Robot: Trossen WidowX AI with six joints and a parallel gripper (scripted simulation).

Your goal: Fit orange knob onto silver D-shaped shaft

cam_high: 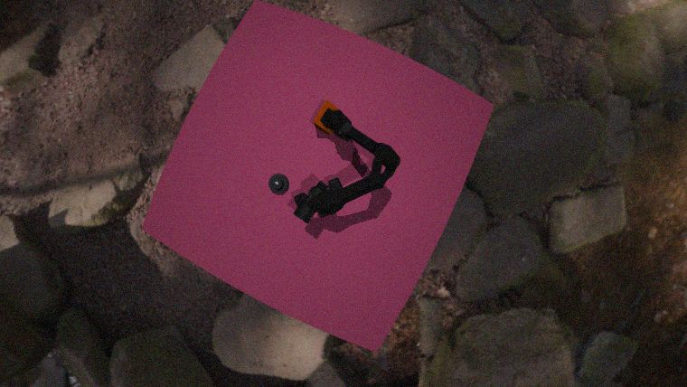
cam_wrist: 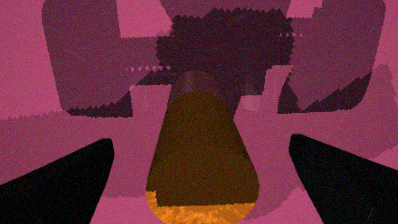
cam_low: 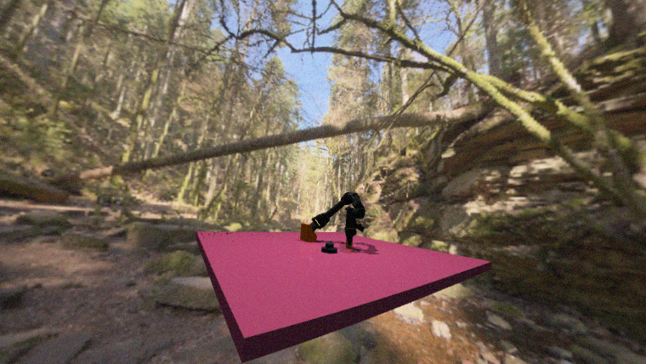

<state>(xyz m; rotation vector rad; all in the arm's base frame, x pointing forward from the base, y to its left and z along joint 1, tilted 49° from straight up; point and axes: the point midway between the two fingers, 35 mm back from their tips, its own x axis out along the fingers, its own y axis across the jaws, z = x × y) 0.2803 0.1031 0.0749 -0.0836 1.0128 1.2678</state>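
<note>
Right now the orange knob is 20 mm above my gripper tip. From my gripper tip the other things lie so: pedestal (50 mm ahead, 180 mm to the right).
</note>
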